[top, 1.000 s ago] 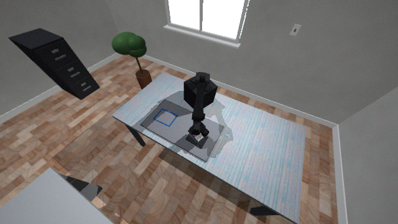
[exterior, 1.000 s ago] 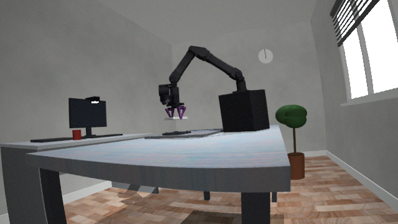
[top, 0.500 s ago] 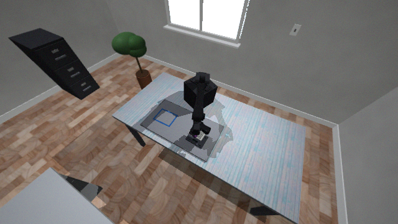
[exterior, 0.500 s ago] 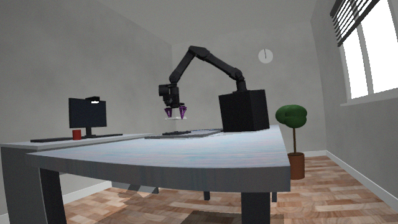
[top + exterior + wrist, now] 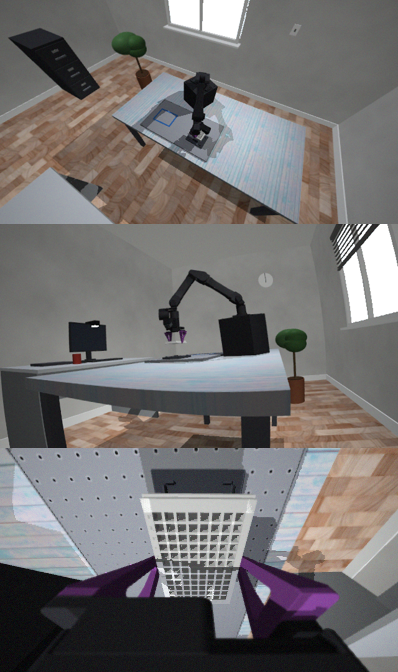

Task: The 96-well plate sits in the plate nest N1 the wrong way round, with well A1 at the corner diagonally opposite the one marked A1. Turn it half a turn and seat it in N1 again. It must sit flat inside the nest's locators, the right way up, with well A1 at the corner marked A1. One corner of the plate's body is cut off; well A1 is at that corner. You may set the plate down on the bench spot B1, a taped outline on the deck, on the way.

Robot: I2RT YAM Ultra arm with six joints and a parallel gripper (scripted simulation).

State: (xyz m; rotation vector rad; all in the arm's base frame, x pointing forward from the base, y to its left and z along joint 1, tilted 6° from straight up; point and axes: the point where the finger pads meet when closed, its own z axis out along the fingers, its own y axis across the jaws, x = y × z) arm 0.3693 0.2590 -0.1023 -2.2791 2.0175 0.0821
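My hand is right at the white 96-well plate. From my hand the other things lie so: dark plate nest N1: 10 cm below.
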